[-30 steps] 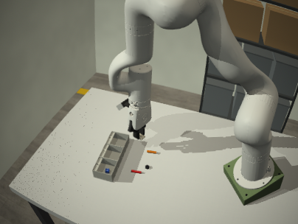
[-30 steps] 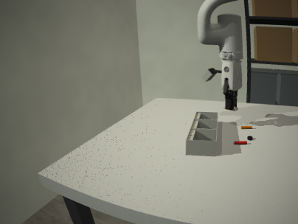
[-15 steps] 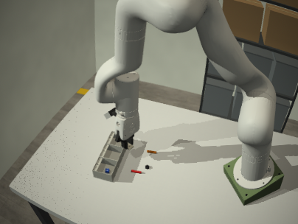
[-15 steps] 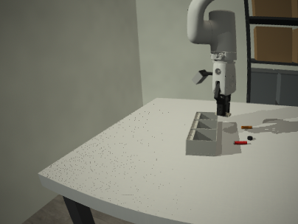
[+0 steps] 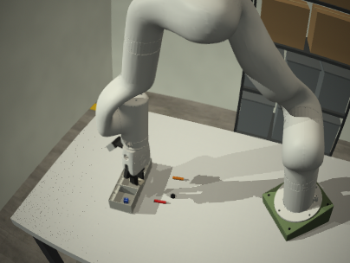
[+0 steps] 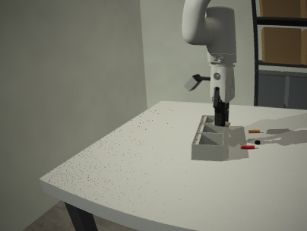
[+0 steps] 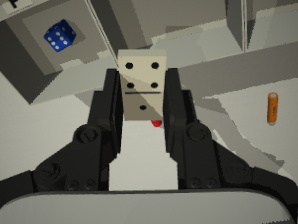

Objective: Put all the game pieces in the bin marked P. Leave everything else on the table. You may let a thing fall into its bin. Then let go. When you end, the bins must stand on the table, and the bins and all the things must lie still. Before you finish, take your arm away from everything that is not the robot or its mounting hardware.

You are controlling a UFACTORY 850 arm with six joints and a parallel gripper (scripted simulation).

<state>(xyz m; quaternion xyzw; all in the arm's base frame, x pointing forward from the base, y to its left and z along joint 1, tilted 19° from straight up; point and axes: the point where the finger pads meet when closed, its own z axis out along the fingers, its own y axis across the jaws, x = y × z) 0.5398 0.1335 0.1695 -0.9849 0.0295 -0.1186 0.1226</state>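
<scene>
My hand is 10 mm short of the blue die, 60 mm to the right of it and 70 mm above it. Round my hand: red stick (90 mm behind, 80 mm below); beige tile (20 mm below); grey bin (40 mm ahead, 20 mm to the right, 70 mm below).
</scene>
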